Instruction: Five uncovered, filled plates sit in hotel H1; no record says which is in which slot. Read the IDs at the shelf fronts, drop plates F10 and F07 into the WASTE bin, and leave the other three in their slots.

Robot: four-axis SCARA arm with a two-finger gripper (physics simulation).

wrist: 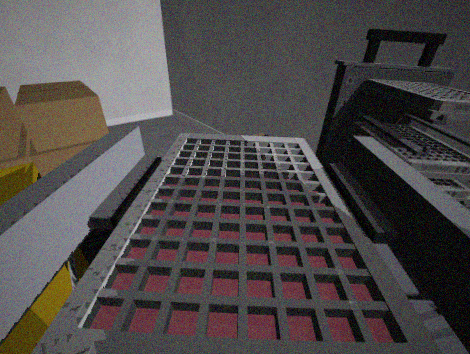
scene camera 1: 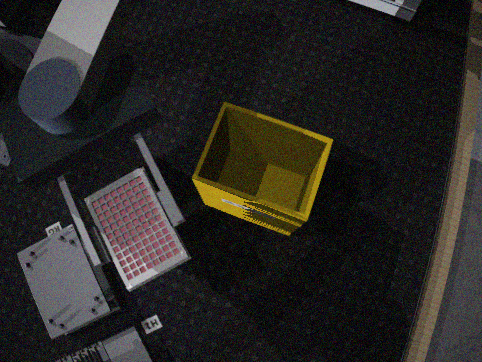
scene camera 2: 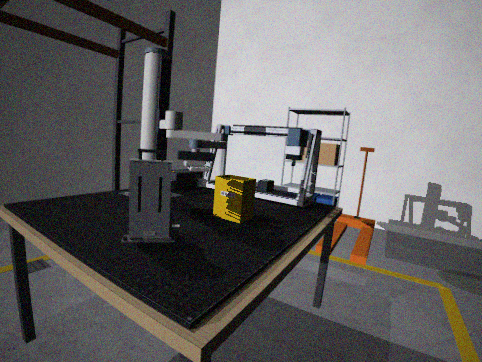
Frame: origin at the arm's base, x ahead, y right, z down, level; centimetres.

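Seen in the pictures: gripper, between the fingertips: (wrist: 243, 150) (scene camera 1: 140, 243) (scene camera 2: 199, 165).
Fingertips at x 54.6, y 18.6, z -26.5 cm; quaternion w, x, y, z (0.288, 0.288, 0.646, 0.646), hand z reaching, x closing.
Note:
A point is followed by its place in that frame.
My gripper (scene camera 1: 139, 241) @(z -26.5, x 54.6, y 18.6 cm) (wrist: 243, 150) @(z -26.5, x 54.6, y 18.6 cm) is shut on an uncovered plate (scene camera 1: 135, 220) @(z -25.3, x 52.7, y 16.2 cm) (wrist: 240, 235) @(z -25.7, x 51.1, y 15.4 cm) with red-filled wells, one finger along each long side. The plate is level; its ID does not show. In scene camera 1 it is to the left of the open yellow WASTE bin (scene camera 1: 215, 192) @(z -17.5, x 59.6, y 8.4 cm) (scene camera 2: 220, 200) @(z -9.9, x 60.5, y 8.4 cm) and not over it. No plate shows in the visible part of the bin's inside. Hotel H1 (scene camera 1: 127, 345) @(z -2.1, x 52.0, y 36.9 cm) (wrist: 345, 72) @(z -28.5, x 61.6, y 42.2 cm) is partly in view at the bottom of scene camera 1. In the wrist view it stands at the right, with plates stacked in it, their IDs unreadable.
A grey platform (scene camera 1: 65, 285) @(z -7.3, x 39.4, y 30.3 cm) with an RG label (scene camera 1: 54, 230) @(z -1.3, x 30.7, y 22.8 cm) lies beside the held plate in scene camera 1. The H1 label (scene camera 1: 152, 324) @(z -1.3, x 54.9, y 31.8 cm) is on the table near the hotel. A gantry frame (scene camera 2: 312, 165) @(z -27.8, x 85.0, y -56.7 cm) stands behind the bin. The wooden table edge (scene camera 1: 440, 240) @(z 0.0, x 101.7, y 0.2 cm) runs down the right.

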